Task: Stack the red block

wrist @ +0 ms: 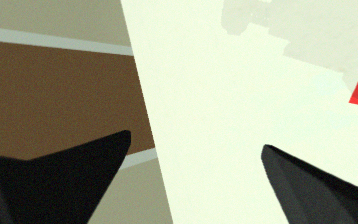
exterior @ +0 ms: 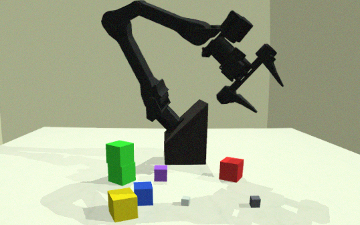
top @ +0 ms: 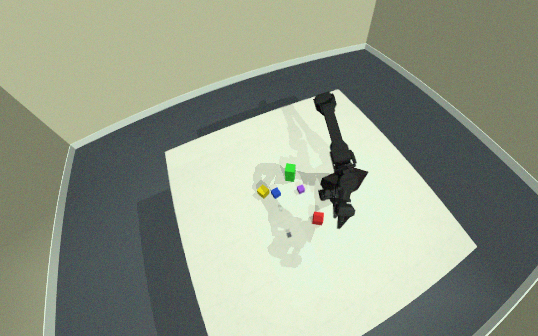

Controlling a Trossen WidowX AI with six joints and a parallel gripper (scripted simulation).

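The red block lies 17 cm below my gripper tip, 9 cm to the right of it and 1 cm behind it. Also, from my gripper tip: yellow cube 35 cm to the right, 17 cm below, 12 cm ahead; blue cube 31 cm to the right, 18 cm below, 8 cm ahead; purple cube 26 cm to the right, 18 cm below, 4 cm behind.
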